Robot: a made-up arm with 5 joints.
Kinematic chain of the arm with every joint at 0, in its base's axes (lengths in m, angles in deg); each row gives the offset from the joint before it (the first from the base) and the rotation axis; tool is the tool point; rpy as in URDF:
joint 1: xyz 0.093 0 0.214 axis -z
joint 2: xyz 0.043 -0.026 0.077 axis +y
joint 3: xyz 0.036 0 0.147 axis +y
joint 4: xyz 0.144 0 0.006 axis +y
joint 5: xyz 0.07 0.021 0 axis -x
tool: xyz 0 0 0 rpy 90 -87.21 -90
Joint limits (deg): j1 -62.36..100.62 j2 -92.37..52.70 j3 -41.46..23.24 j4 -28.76..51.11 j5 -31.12..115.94
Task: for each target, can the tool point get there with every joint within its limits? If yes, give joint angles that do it. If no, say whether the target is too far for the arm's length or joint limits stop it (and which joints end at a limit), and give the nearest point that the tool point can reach.
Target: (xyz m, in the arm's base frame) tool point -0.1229 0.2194 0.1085
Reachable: no: joint limits stop it (at a limit: joint 1, joint 2, joint 3, joint 4) | nearest point 0.1811 0.1575 0.1573 | short by 0.314 m
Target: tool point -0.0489 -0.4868 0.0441
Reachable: no: too far | nearest point 0.0260 -0.3301 0.2038 | short by 0.236 m
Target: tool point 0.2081 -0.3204 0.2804
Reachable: yes | joints 69.40 35.70 -7.43 12.82 15.65
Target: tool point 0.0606 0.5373 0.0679
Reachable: no: too far | nearest point 0.2514 0.2918 0.1989 | short by 0.337 m
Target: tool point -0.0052 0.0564 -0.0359
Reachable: no: joint limits stop it (at a limit: joint 1, joint 2, joint 3, joint 4) | nearest point 0.1811 0.1575 0.1573 | short by 0.287 m
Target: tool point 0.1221 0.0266 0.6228
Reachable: yes | joints -49.72 -43.98 -26.75 6.44 5.32
